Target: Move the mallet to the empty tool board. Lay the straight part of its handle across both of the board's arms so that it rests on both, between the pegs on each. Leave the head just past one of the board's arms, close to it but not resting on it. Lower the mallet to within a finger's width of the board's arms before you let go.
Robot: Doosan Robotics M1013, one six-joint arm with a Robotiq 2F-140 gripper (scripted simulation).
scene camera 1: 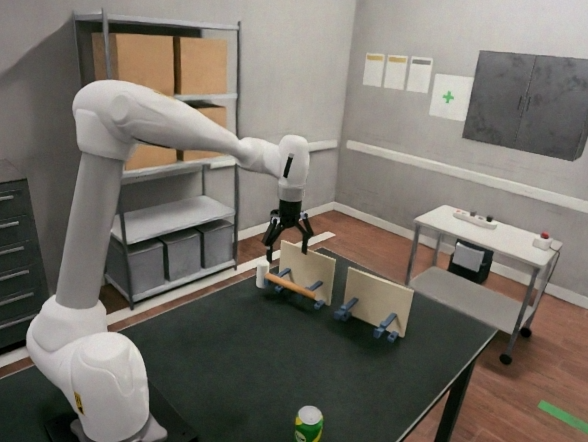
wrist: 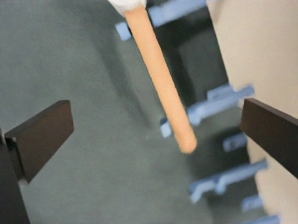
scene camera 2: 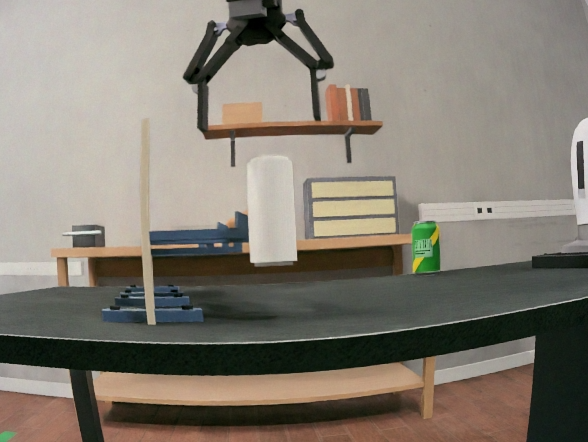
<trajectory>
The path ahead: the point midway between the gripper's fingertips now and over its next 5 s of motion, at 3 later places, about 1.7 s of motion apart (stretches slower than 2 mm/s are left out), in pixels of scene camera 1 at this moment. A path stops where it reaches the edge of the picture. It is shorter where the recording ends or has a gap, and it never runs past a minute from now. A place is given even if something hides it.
The gripper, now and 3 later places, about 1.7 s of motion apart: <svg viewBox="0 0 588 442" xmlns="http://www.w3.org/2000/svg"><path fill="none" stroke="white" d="M286 257L275 287L334 287L346 320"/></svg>
</trajectory>
